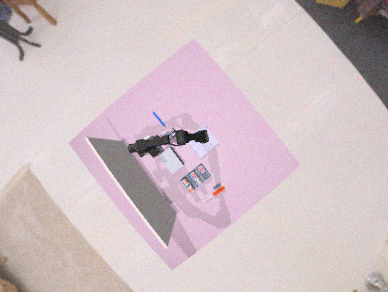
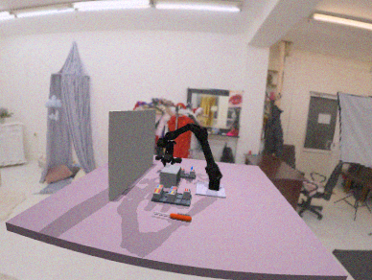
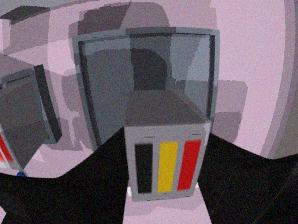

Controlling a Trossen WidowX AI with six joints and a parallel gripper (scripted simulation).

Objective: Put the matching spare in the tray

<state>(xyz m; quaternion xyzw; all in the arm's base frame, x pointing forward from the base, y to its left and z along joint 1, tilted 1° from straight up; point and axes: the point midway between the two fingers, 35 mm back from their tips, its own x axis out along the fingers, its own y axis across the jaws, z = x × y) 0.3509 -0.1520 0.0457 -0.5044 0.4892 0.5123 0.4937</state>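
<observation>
Right now the grey spare block is 2 cm above my gripper tip. Round my gripper tip: grey box-shaped unit (7 cm behind, 18 cm to the left, 3 cm above); blue pen (15 cm behind, 15 cm to the right, 2 cm below); grey tray (2 cm below).
</observation>
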